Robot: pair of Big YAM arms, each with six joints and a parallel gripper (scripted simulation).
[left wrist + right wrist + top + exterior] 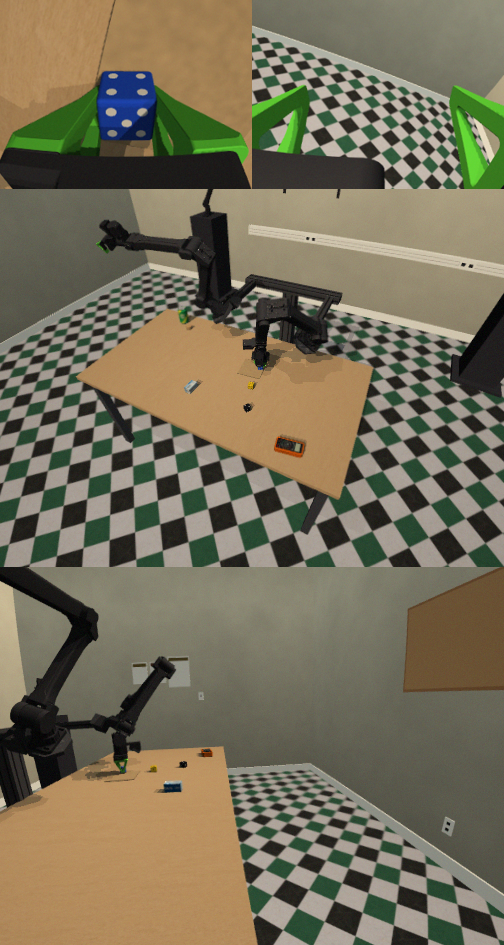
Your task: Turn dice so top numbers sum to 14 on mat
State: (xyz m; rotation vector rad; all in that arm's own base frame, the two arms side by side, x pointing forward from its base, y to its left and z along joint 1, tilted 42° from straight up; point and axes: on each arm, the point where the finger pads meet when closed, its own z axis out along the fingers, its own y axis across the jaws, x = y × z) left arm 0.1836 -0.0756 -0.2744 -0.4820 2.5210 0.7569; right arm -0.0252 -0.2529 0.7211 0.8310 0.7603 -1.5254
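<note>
The tan mat is 5 cm to the right of my left hand, 2 cm below it and 2 cm ahead of it. Also, from my left hand: blue die right at my left hand; then black die 31 cm ahead, 9 cm to the left; then yellow die 16 cm ahead, 3 cm to the left.
</note>
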